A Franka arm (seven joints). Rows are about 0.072 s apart.
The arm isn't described. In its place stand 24 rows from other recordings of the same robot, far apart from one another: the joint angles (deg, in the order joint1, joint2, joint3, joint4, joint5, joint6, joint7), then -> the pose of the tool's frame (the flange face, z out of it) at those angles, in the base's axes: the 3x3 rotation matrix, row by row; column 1 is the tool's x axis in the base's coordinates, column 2 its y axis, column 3 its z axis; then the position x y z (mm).
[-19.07, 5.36, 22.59, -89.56, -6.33, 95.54, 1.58] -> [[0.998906 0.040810 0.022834], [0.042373 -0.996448 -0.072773], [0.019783 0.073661 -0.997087]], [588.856 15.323 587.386]
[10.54, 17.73, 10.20, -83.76, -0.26, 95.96, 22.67] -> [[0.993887 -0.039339 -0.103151], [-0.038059 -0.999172 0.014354], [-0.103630 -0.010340 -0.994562]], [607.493 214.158 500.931]
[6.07, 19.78, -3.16, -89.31, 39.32, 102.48, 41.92] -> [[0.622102 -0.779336 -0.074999], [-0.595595 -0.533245 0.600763], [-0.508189 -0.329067 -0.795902]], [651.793 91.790 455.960]
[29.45, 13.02, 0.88, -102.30, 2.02, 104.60, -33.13] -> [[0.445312 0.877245 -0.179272], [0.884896 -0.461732 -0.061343], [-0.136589 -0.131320 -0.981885]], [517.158 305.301 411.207]
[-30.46, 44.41, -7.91, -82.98, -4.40, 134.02, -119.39] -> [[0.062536 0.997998 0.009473], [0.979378 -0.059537 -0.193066], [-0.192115 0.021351 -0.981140]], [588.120 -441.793 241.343]
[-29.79, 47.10, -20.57, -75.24, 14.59, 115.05, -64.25] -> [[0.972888 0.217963 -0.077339], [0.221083 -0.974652 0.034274], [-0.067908 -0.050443 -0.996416]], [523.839 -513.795 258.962]
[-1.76, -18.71, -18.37, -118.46, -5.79, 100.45, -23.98] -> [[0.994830 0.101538 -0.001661], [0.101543 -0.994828 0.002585], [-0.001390 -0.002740 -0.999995]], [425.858 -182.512 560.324]
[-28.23, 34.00, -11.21, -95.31, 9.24, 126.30, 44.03] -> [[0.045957 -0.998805 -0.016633], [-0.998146 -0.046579 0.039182], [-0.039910 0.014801 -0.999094]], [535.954 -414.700 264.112]
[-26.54, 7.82, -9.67, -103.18, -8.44, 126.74, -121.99] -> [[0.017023 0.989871 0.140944], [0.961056 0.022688 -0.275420], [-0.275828 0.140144 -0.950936]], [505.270 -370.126 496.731]
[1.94, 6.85, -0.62, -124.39, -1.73, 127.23, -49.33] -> [[0.616927 0.783983 -0.069080], [0.784420 -0.619645 -0.026928], [-0.063917 -0.037575 -0.997248]], [542.925 11.587 332.926]
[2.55, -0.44, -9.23, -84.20, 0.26, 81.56, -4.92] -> [[0.998836 -0.030275 -0.037562], [-0.029913 -0.999501 0.010158], [-0.037850 -0.009022 -0.999243]], [533.061 -62.296 663.023]
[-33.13, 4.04, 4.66, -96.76, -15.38, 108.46, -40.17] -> [[0.963464 0.267778 0.005599], [0.258361 -0.923664 -0.283010], [-0.070612 0.274116 -0.959101]], [516.690 -304.018 559.785]
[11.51, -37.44, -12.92, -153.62, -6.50, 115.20, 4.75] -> [[0.999562 -0.010946 -0.027497], [-0.010033 -0.999401 0.033122], [-0.027843 -0.032832 -0.999073]], [342.233 -12.251 424.537]
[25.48, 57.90, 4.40, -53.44, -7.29, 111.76, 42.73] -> [[0.976471 -0.212816 0.034834], [-0.211343 -0.976525 -0.041621], [0.042874 0.033279 -0.998526]], [699.006 364.441 262.935]
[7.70, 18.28, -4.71, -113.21, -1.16, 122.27, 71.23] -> [[0.382924 -0.910432 -0.156471], [-0.923694 -0.379664 -0.051424], [-0.012588 0.164223 -0.986343]], [588.685 31.338 295.496]
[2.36, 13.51, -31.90, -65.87, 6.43, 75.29, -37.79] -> [[0.982928 0.179430 -0.040703], [0.179782 -0.983693 0.005112], [-0.039122 -0.012343 -0.999158]], [539.608 -231.934 676.628]
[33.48, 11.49, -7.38, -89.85, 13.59, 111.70, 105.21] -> [[0.137010 -0.987204 0.081592], [-0.960094 -0.112070 0.256240], [-0.243817 -0.113443 -0.963163]], [566.779 303.024 544.590]
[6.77, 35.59, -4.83, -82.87, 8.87, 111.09, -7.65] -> [[0.986117 0.108284 -0.125891], [0.119990 -0.988738 0.089439], [-0.114788 -0.103303 -0.988004]], [700.529 44.417 315.494]
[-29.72, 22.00, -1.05, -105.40, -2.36, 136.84, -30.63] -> [[0.992138 0.019879 0.123558], [0.034087 -0.992899 -0.113971], [0.120415 0.117287 -0.985771]], [562.542 -334.332 336.321]
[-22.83, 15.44, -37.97, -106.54, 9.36, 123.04, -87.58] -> [[0.918262 0.395644 0.016158], [0.395582 -0.914772 -0.081901], [-0.017623 0.081598 -0.996509]], [328.907 -525.857 409.434]
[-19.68, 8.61, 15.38, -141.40, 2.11, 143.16, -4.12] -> [[0.993364 -0.038107 -0.108518], [-0.030584 -0.997067 0.070158], [-0.110873 -0.066374 -0.991616]], [466.336 -32.446 227.556]
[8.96, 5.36, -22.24, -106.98, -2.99, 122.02, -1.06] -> [[0.969733 -0.190490 0.152746], [-0.173666 -0.977840 -0.116916], [0.171632 0.086850 -0.981325]], [586.735 -134.416 483.794]
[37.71, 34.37, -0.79, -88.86, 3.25, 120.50, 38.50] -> [[0.996534 -0.055317 -0.062125], [-0.055140 -0.998468 0.004565], [-0.062282 -0.001124 -0.998058]], [553.786 421.190 294.837]
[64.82, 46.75, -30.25, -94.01, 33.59, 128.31, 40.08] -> [[0.931940 -0.352313 -0.085806], [-0.351866 -0.935820 0.020791], [-0.087624 0.010816 -0.996095]], [522.213 427.836 177.856]
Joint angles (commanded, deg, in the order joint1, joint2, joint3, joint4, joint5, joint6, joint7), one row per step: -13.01 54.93 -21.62 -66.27 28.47 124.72 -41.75; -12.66 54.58 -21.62 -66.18 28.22 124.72 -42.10; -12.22 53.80 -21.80 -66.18 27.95 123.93 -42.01; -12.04 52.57 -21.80 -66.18 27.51 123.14 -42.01; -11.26 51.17 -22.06 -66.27 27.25 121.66 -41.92; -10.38 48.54 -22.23 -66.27 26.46 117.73 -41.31; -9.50 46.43 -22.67 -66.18 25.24 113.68 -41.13; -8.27 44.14 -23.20 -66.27 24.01 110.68 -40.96; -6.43 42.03 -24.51 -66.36 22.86 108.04 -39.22; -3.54 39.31 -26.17 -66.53 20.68 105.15 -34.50; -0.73 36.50 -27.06 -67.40 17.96 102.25 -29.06; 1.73 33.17 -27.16 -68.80 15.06 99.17 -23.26; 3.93 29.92 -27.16 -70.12 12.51 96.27 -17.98
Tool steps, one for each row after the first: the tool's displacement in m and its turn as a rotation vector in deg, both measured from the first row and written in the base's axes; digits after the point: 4 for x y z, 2 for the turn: 0.0029 0.0041 0.0053 -0.36 -0.30 0.84; 0.0048 0.0086 0.0147 -0.36 -0.28 1.31; 0.0061 0.0112 0.0295 -0.47 -0.64 1.78; 0.0086 0.0199 0.0453 -0.20 -0.60 2.60; 0.0090 0.0332 0.0734 1.00 0.37 3.61; 0.0066 0.0442 0.0957 1.68 2.17 5.01; 0.0050 0.0571 0.1206 1.67 3.17 6.42; 0.0030 0.0705 0.1453 1.22 4.18 6.14; 0.0009 0.0922 0.1769 0.12 5.50 3.74; -0.0037 0.1168 0.2015 -0.69 7.43 0.81; -0.0122 0.1418 0.2253 -1.11 9.42 -2.45; -0.0225 0.1638 0.2481 -1.51 11.03 -5.54
